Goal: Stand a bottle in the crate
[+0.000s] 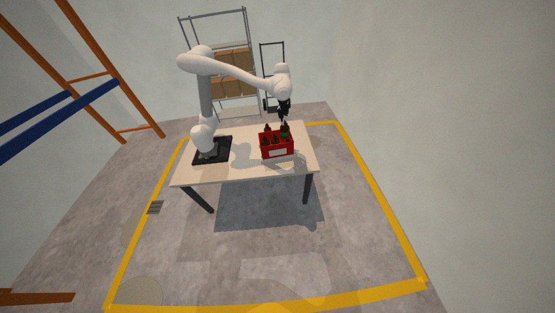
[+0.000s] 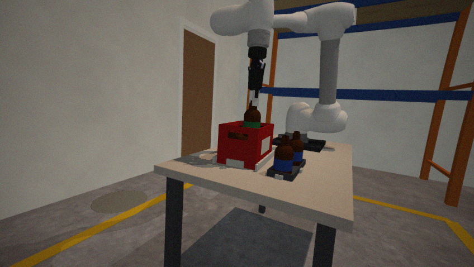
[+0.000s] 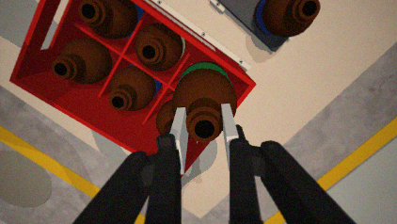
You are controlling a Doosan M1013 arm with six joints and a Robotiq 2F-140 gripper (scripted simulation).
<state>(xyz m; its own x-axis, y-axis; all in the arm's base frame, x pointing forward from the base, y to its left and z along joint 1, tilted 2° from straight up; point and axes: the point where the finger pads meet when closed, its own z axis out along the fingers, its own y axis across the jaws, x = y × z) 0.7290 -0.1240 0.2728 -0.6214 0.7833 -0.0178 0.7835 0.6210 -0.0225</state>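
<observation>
My gripper is now 9 cm past the red crate, 4 cm to the left of it and 21 cm above it. The rest, counted from my hand: dark grey tray 4 cm behind, 17 cm to the left, 28 cm below.
</observation>
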